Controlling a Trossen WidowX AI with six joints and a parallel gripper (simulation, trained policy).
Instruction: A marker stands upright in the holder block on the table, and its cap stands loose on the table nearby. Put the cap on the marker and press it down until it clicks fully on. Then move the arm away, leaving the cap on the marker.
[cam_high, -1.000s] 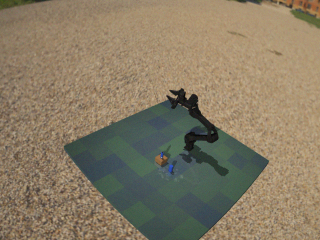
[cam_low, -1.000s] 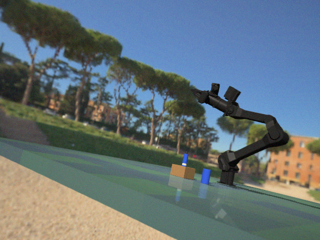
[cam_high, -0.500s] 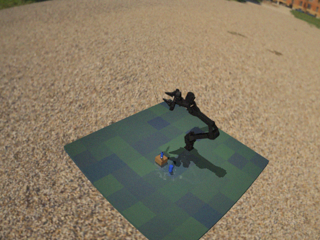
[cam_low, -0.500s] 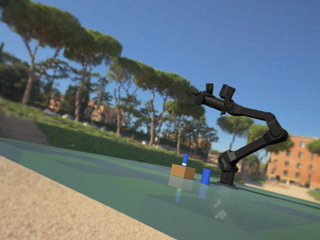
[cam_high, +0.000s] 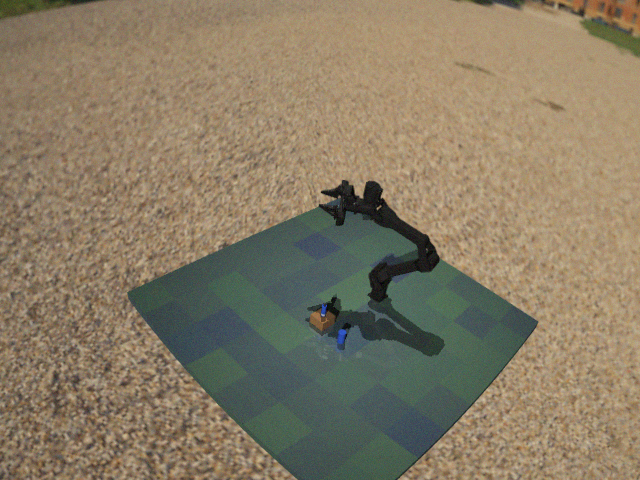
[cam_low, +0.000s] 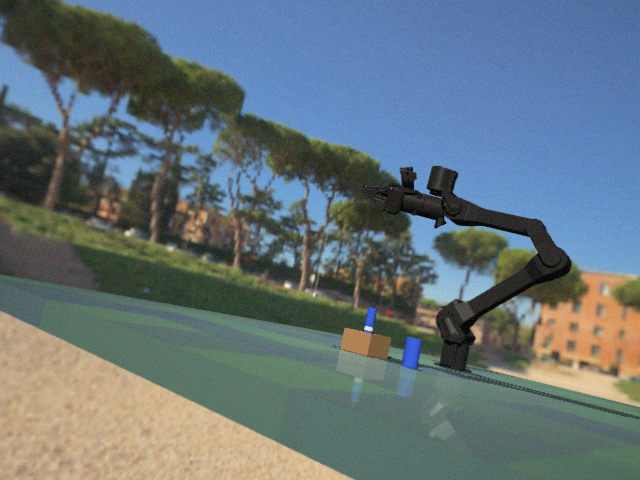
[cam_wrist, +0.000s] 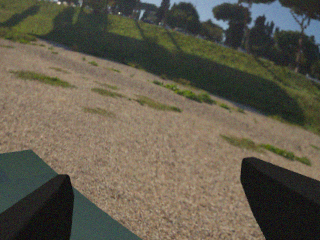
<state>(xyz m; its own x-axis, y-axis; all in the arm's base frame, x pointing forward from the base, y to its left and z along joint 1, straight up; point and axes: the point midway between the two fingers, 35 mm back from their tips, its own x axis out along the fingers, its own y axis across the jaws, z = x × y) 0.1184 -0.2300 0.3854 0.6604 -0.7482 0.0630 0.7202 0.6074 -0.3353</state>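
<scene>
Now: the blue cap 36 cm below my gripper tip, 34 cm to the left of it and 17 cm ahead of it. From my gripper tip the other things lie so: blue marker: 31 cm below, 22 cm to the left, 15 cm ahead; tan holder block: 37 cm below, 22 cm to the left, 15 cm ahead.
</scene>
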